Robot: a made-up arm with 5 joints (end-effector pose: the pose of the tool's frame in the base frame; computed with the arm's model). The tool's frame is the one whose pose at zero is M.
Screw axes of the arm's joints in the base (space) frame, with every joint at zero. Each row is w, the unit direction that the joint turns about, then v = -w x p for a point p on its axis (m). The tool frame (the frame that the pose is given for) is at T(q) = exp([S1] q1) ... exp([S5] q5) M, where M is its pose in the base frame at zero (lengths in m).
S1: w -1 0 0 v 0 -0.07 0
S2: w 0 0 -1 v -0.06 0.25 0
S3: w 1 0 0 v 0 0.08 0.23
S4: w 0 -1 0 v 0.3 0 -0.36
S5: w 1 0 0 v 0 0.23 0.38
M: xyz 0.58 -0.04 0.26 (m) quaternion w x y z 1 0 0 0
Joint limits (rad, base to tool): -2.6..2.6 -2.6..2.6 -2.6..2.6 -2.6..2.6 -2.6..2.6
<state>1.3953 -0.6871 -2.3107 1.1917 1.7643</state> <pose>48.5 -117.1 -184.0 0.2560 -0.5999 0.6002 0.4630</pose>
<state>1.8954 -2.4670 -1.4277 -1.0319 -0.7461</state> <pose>502.4 -229.7 -221.3 0.3943 0.6399 0.0684 -0.6561</pose>
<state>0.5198 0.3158 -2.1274 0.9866 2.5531</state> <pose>499.3 361.4 37.3 0.9339 -0.0046 0.3377 0.1177</pose>
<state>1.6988 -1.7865 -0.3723 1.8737 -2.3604</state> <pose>605.3 567.3 -513.6 0.3813 -0.4658 -0.7279 0.3284</pose>
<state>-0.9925 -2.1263 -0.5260 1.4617 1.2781</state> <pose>424.1 -371.7 332.5 0.3419 -0.3773 0.3762 -0.7741</pose>
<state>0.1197 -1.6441 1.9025 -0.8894 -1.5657</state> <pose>308.8 -9.6 37.2 0.3036 0.1363 0.1194 0.9354</pose>
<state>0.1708 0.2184 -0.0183 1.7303 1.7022</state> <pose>-40.2 -319.6 540.6 0.5268 0.3832 -0.4994 0.5712</pose>
